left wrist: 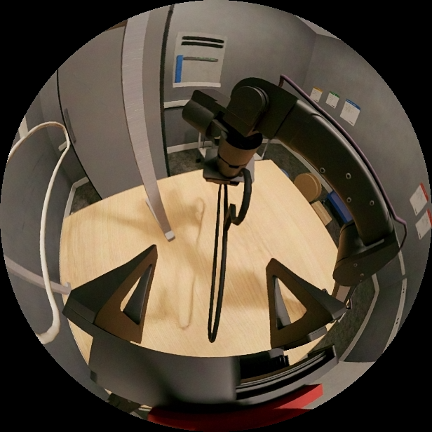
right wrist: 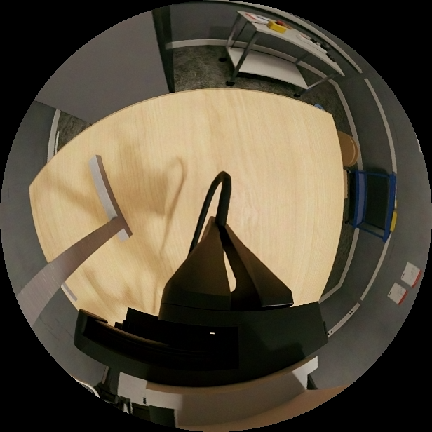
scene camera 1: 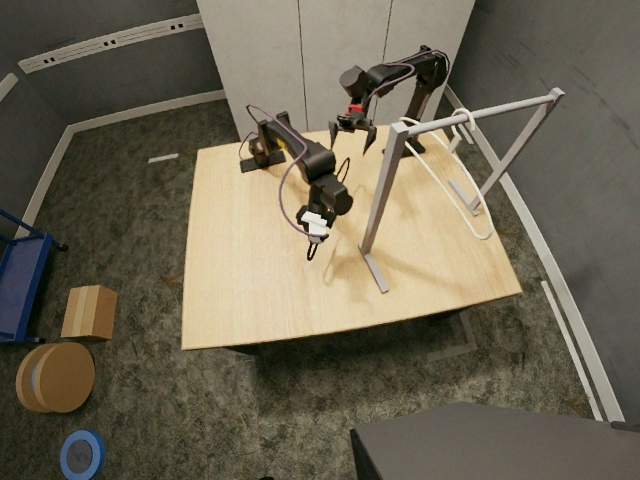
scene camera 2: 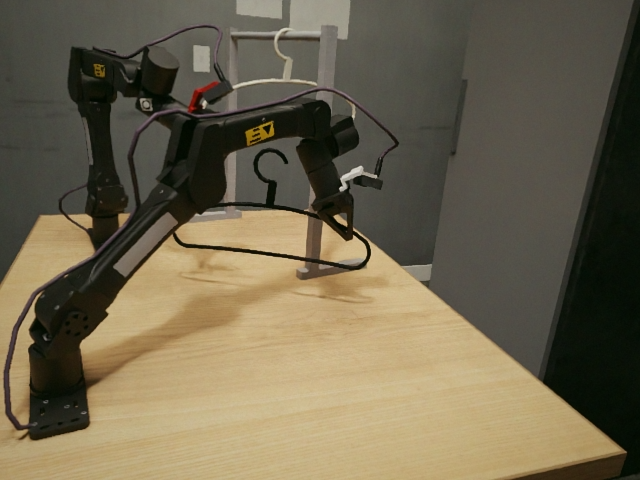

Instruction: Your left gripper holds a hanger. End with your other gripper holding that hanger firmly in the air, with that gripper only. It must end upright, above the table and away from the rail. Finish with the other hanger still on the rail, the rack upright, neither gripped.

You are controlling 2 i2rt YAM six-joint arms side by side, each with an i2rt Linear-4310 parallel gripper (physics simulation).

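Where they show: left gripper, between the fingertips: (scene camera 1: 346,152) (scene camera 2: 234,152); right gripper, between the fingertips: (scene camera 2: 349,239); left arm's base, origin of its link: (scene camera 1: 403,151); right arm's base, origin of its link: (scene camera 1: 262,162) (scene camera 2: 58,390).
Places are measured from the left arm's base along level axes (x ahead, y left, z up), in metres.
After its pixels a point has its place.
Observation:
The black hanger (scene camera 2: 270,193) {x 0.248, y -0.451, z 0.231 m} (left wrist: 212,340) (right wrist: 224,176) is upright in the air above the table, its hook up and bare. My right gripper (scene camera 2: 349,237) {x 0.378, y -0.548, z 0.155 m} (right wrist: 214,222) is shut on it near one end; its fingertips are hard to see in scene camera 1. My left gripper (scene camera 1: 349,149) {x 0.200, y -0.378, z 0.299 m} (left wrist: 215,258) is wide open and empty, apart from the hanger; my right arm hides it in scene camera 2. The white hanger (scene camera 1: 454,143) {x 0.396, y -0.203, z 0.461 m} (scene camera 2: 287,68) {x 0.391, y -0.203, z 0.458 m} hangs by its hook on the rail (scene camera 1: 506,109) {x 0.391, y -0.080, z 0.533 m} (scene camera 2: 310,35) {x 0.387, y -0.314, z 0.529 m}, touched by neither gripper. The grey rack (scene camera 1: 382,191) {x 0.412, y -0.380, z 0.371 m} (left wrist: 142,125) (right wrist: 70,265) stands upright.
The wooden table (scene camera 1: 232,304) {x 0.430, y -0.854, z 0.000 m} (scene camera 2: 330,387) {x 0.222, y -0.766, z 0.000 m} carries both arm bases and the rack's feet. In scene camera 1, the near rack post rises to the right of my right gripper and the black hanger, apart from them. Boxes (scene camera 1: 90,312) and a blue cart (scene camera 1: 23,279) stand on the floor at the left.

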